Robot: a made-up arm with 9 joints. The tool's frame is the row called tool.
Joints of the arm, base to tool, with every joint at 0 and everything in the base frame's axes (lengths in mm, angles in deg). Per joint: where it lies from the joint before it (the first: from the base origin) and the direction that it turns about. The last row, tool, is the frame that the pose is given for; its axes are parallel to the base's.
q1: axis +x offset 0 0 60
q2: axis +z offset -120 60 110
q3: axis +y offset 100 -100 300
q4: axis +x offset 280 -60 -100
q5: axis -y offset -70 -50 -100
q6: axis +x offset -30 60 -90
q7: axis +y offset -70 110 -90
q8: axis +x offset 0 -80 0
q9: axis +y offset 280 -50 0
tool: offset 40 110 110
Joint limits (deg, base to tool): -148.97..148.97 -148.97..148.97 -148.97..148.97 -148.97..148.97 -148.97..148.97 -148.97..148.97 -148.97..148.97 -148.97..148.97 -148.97..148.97
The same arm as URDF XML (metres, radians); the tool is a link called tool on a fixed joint. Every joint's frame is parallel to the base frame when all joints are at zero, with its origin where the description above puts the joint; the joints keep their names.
<robot name="arm">
  <link name="base_link"/>
  <link name="link1"/>
  <link name="link2"/>
  <link name="link3"/>
  <link name="link4"/>
  <link name="link5"/>
  <link name="link6"/>
  <link name="link7"/>
  <link name="link8"/>
  <link name="link9"/>
  <link name="tool"/>
  <joint name="q1" type="revolute">
    <parent link="base_link"/>
    <child link="link1"/>
    <origin xyz="0 0 0.06" rpy="0 0 0"/>
    <axis xyz="1 0 0"/>
    <limit lower="-2.6" upper="2.6"/>
  </joint>
  <joint name="q2" type="revolute">
    <parent link="link1"/>
    <child link="link2"/>
    <origin xyz="-0.12 0.06 0.11" rpy="0 0 0"/>
    <axis xyz="0 0 1"/>
    <limit lower="-2.6" upper="2.6"/>
  </joint>
  <joint name="q3" type="revolute">
    <parent link="link2"/>
    <child link="link3"/>
    <origin xyz="0.1 -0.1 0.3" rpy="0 0 0"/>
    <axis xyz="0 1 0"/>
    <limit lower="-2.6" upper="2.6"/>
  </joint>
  <joint name="q4" type="revolute">
    <parent link="link3"/>
    <child link="link4"/>
    <origin xyz="0.28 -0.06 -0.1" rpy="0 0 0"/>
    <axis xyz="1 0 0"/>
    <limit lower="-2.6" upper="2.6"/>
  </joint>
  <joint name="q5" type="revolute">
    <parent link="link4"/>
    <child link="link5"/>
    <origin xyz="-0.07 -0.05 -0.1" rpy="0 0 0"/>
    <axis xyz="0 -1 0"/>
    <limit lower="-2.6" upper="2.6"/>
  </joint>
  <joint name="q6" type="revolute">
    <parent link="link5"/>
    <child link="link6"/>
    <origin xyz="-0.03 0.06 -0.09" rpy="0 0 0"/>
    <axis xyz="1 0 0"/>
    <limit lower="-2.6" upper="2.6"/>
  </joint>
  <joint name="q7" type="revolute">
    <parent link="link6"/>
    <child link="link7"/>
    <origin xyz="-0.07 0.11 -0.09" rpy="0 0 0"/>
    <axis xyz="0 1 0"/>
    <limit lower="-2.6" upper="2.6"/>
  </joint>
  <joint name="q8" type="revolute">
    <parent link="link7"/>
    <child link="link8"/>
    <origin xyz="0 -0.08 0" rpy="0 0 0"/>
    <axis xyz="1 0 0"/>
    <limit lower="-2.6" upper="2.6"/>
  </joint>
  <joint name="q9" type="revolute">
    <parent link="link8"/>
    <child link="link9"/>
    <origin xyz="0.28 -0.05 0" rpy="0 0 0"/>
    <axis xyz="0 1 0"/>
    <limit lower="-2.6" upper="2.6"/>
  </joint>
  <joint name="tool_fixed" type="fixed">
    <parent link="link9"/>
    <child link="tool"/>
    <origin xyz="0.04 0.11 0.11" rpy="0 0 0"/>
  </joint>
</robot>

